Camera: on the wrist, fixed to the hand. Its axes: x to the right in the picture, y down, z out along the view.
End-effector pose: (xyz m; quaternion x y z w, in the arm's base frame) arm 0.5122 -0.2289 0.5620 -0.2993 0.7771 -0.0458 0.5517
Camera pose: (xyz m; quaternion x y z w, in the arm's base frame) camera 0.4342 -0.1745 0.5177 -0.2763 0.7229 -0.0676 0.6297
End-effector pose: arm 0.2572 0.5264 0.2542 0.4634 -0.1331 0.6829 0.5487
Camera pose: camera 0.1570 0.5341 0.2846 0.5491 -0.1369 0.6448 0.5139
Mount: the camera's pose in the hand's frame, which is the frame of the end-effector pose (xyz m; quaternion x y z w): 0.0253 0.0946 -0.0378 0.0555 -0.0829 -0.0068 0.9950
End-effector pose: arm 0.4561 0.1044 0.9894 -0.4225 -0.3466 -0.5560 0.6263
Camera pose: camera 0.5519 0.0620 0.9834 -0.4294 -0.4305 -0.5032 0.6141
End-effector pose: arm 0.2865 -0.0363 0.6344 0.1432 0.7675 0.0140 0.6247
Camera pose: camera 0.2647 0.0663 0.6375 0.1731 0.7136 -0.0448 0.6773
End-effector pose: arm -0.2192 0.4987 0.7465 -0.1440 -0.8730 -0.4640 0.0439
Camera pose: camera -0.2179 0.5229 0.8486 0.1734 0.8990 0.4016 0.0239
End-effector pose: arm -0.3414 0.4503 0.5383 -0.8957 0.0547 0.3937 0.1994
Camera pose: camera -0.3224 0.3502 0.5133 -0.8479 0.0537 0.4616 0.2553
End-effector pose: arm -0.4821 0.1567 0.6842 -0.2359 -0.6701 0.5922 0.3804
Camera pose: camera -0.4801 0.2170 0.5983 -0.1599 -0.6670 0.6434 0.3400
